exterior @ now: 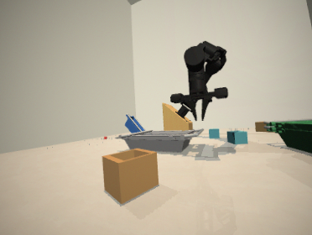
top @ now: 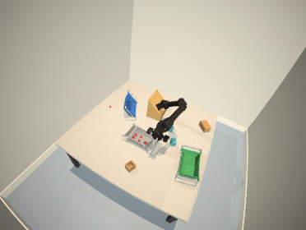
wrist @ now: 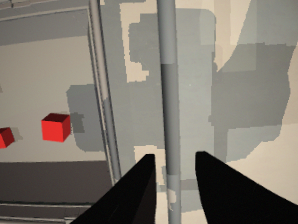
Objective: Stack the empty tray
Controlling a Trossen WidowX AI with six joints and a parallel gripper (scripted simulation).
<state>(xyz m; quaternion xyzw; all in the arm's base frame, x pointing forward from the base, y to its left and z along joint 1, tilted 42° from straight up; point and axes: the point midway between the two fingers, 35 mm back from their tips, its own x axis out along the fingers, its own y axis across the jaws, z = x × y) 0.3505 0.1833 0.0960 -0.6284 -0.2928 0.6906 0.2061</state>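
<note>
Right now my gripper tip is 470 mm to the left of the blue tray, 260 mm past it and 20 mm above it. Round my gripper tip: brown block: 540 mm behind, 310 mm to the left, 70 mm below; small brown box: 300 mm ahead, 80 mm below, 50 mm to the right.
</note>
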